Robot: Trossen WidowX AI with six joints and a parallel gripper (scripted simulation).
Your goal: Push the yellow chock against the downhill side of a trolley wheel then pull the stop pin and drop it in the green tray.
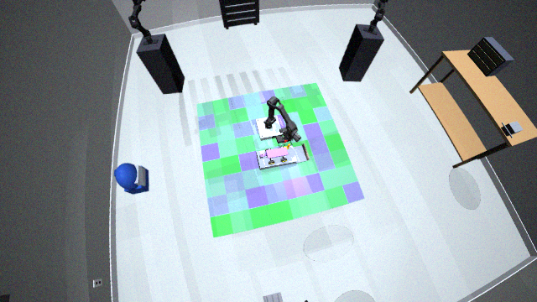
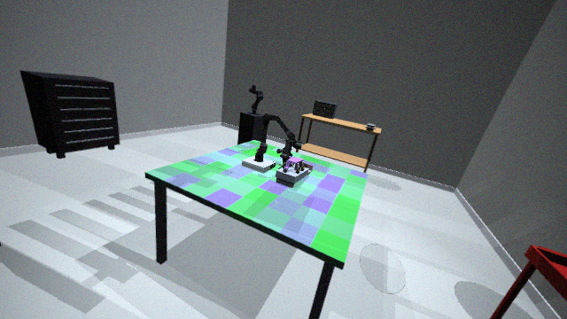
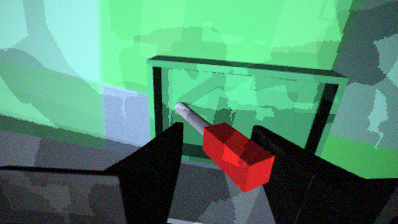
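The stop pin is right at my gripper tip. Round my gripper tip: brown block: 18 cm to the left, 10 cm ahead, 1 cm below; purple trolley: 14 cm ahead, 9 cm to the right, 7 cm above; yellow chock: 7 cm ahead, 4 cm above.
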